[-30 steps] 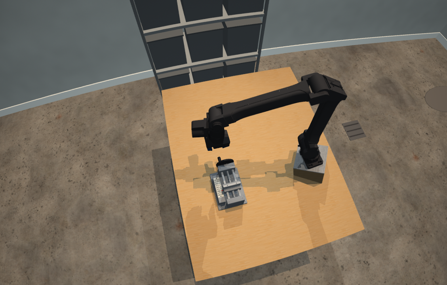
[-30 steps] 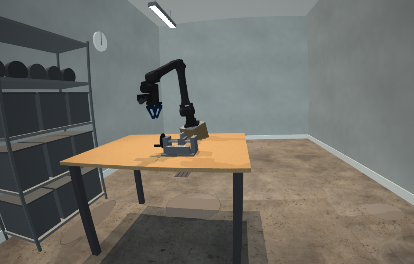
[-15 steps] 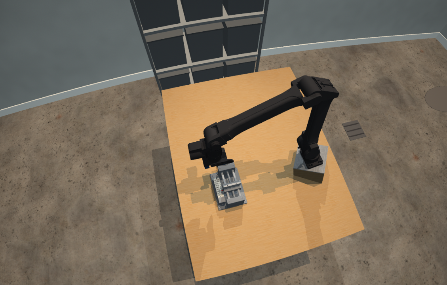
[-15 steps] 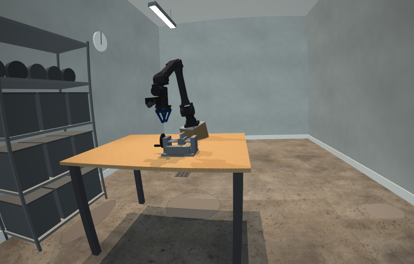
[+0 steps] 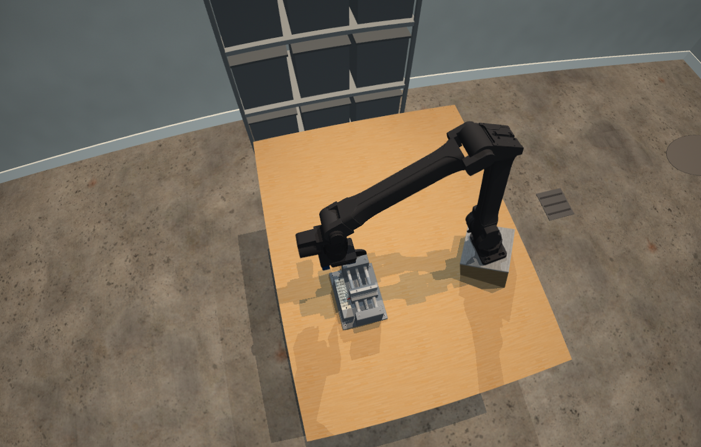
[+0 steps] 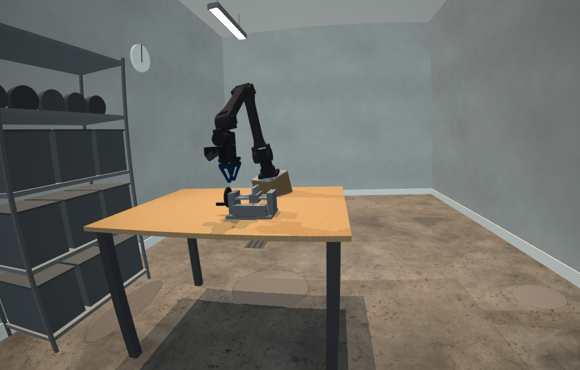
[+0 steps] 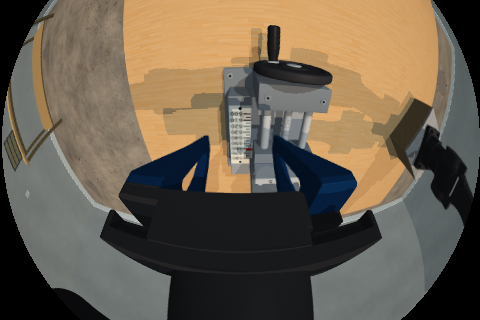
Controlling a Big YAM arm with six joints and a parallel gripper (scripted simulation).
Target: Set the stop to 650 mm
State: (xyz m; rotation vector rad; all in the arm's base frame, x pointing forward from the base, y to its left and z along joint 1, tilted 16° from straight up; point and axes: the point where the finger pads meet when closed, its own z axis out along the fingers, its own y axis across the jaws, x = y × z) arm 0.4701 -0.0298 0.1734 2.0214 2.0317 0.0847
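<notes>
Now: hand 5 cm past the black handwheel, 6 cm to the left of it and 11 cm above it. Also, from my hand: grey stop fixture: 5 cm behind, 9 cm to the left, 7 cm below; then handwheel handle: 4 cm behind, 7 cm to the right, 12 cm below.
</notes>
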